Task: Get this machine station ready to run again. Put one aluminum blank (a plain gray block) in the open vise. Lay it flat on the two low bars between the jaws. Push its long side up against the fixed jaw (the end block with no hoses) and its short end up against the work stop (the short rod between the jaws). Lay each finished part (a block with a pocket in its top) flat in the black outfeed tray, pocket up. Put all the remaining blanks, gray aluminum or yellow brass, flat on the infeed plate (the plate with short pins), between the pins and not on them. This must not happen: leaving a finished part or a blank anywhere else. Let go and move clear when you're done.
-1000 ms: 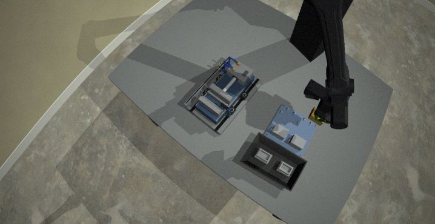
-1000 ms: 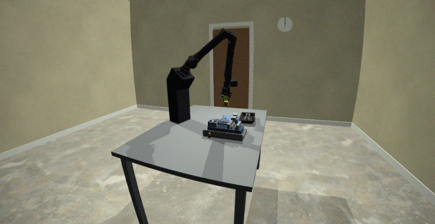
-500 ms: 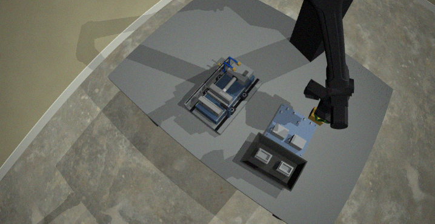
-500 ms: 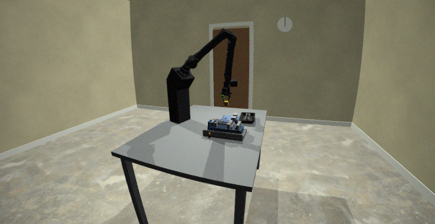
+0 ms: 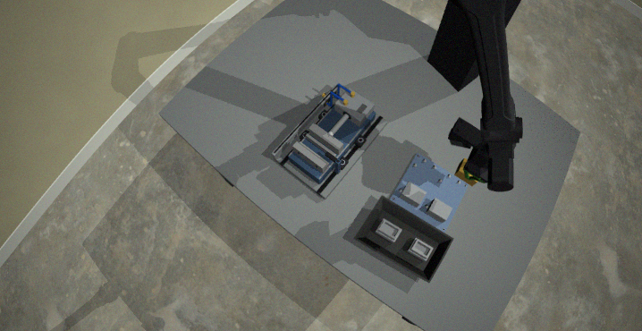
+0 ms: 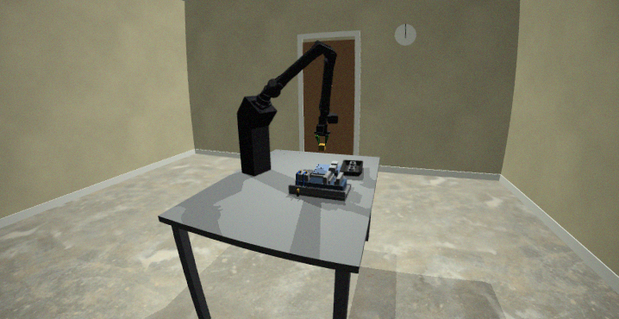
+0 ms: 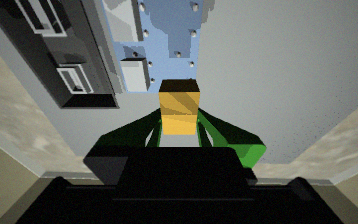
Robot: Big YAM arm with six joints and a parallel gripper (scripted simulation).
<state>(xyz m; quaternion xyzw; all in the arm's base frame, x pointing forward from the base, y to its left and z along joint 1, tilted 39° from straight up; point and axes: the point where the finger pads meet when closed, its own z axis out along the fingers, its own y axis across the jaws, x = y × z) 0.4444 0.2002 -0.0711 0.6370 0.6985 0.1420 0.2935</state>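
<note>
Right now the yellow brass blank is 20 mm below my hand. From my hand the other things lie so: moving jaw: 110 mm ahead, 370 mm to the right, 80 mm below; then blue infeed plate: 50 mm ahead, 50 mm to the right, 160 mm below; then white rod: 60 mm ahead, 370 mm to the right, 80 mm below.
</note>
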